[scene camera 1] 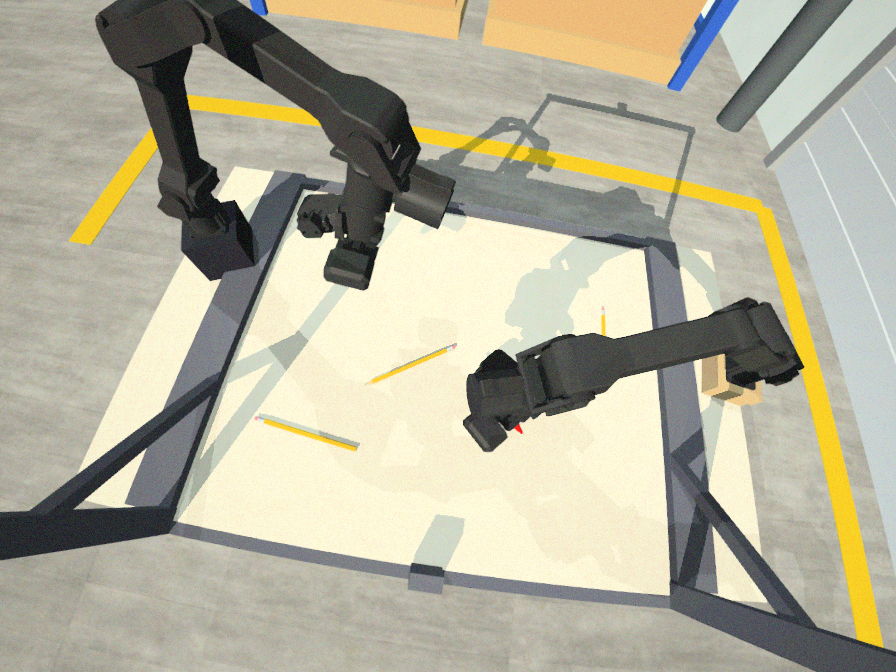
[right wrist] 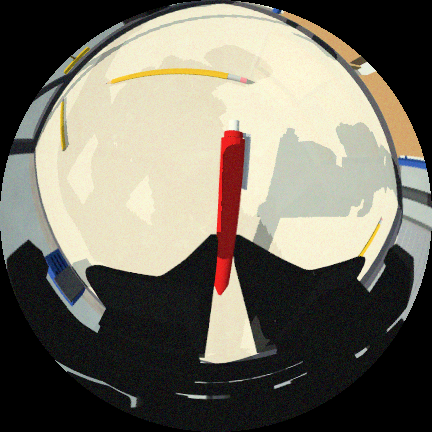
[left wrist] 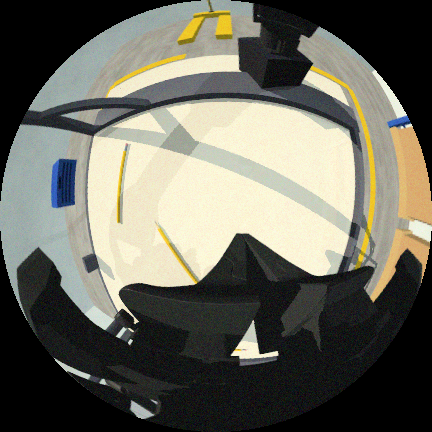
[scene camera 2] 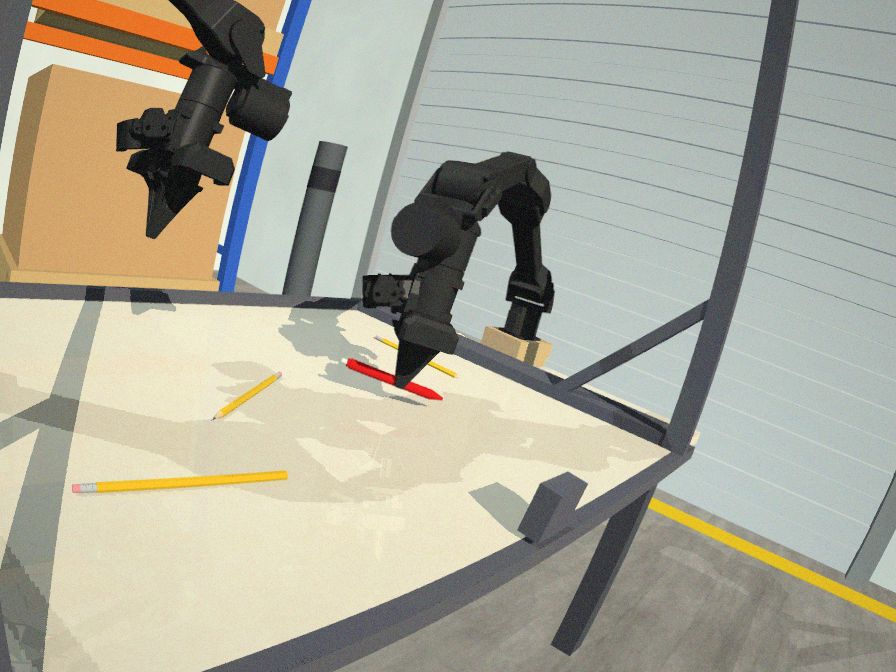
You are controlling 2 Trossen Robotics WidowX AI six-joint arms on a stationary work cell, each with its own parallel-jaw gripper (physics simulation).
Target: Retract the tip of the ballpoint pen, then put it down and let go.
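Frame: origin at the left arm's base, x ahead, y left, z up, level; metres.
Seen in the pictures: left gripper, fingertip midpoint: [left wrist: 240, 238] [scene camera 2: 150, 238]; right gripper, fingertip midpoint: [right wrist: 224, 240] [scene camera 2: 398, 386]; left arm's base, link origin: [scene camera 1: 208, 224] [left wrist: 275, 46]; right arm's base, link origin: [scene camera 1: 739, 371] [scene camera 2: 519, 335].
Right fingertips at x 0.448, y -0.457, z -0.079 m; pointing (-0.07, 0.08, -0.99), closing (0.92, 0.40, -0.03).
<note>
Pixels of each thing's top centre, then the offset from my right fingertips to it.
- red ballpoint pen, top centre: [right wrist: 230, 244] [scene camera 2: 396, 368] 0.001 m back, 0.007 m left, 0.022 m up
- yellow pencil, top centre: [scene camera 2: 250, 390] [right wrist: 157, 69] [scene camera 1: 410, 364] [left wrist: 178, 261] 0.136 m back, 0.127 m left, 0.019 m down
- third pencil, top centre: [scene camera 2: 413, 353] [right wrist: 364, 251] [scene camera 1: 604, 347] 0.260 m ahead, 0.064 m left, 0.021 m down
- dark block, top centre: [scene camera 2: 563, 481] [scene camera 1: 426, 582] [right wrist: 61, 290] [left wrist: 84, 265] 0.199 m back, 0.217 m right, 0.029 m up
A red ballpoint pen [scene camera 2: 372, 371] [right wrist: 231, 190] is held slightly tilted, a little above the table, with its shadow beneath. In scene camera 1 a red end of the pen [scene camera 1: 518, 429] shows beside the right arm. Its white button [right wrist: 234, 125] sticks out at the end away from the fingers. The other end is a red cone; no writing point can be made out on it. My right gripper [scene camera 2: 402, 382] [right wrist: 224, 240] is shut on the pen near the cone end. My left gripper [scene camera 2: 152, 235] [left wrist: 240, 238] is shut and empty, high above the table, away from the pen.
One yellow pencil [scene camera 1: 412, 363] [scene camera 2: 248, 396] [right wrist: 175, 71] lies mid-table. Another pencil [scene camera 1: 307, 433] [scene camera 2: 188, 481] [left wrist: 121, 185] lies lower left in scene camera 1. A third pencil [scene camera 1: 603, 321] [right wrist: 371, 237] lies behind the right arm. A dark block [scene camera 1: 426, 578] [scene camera 2: 553, 506] stands at the table's edge.
</note>
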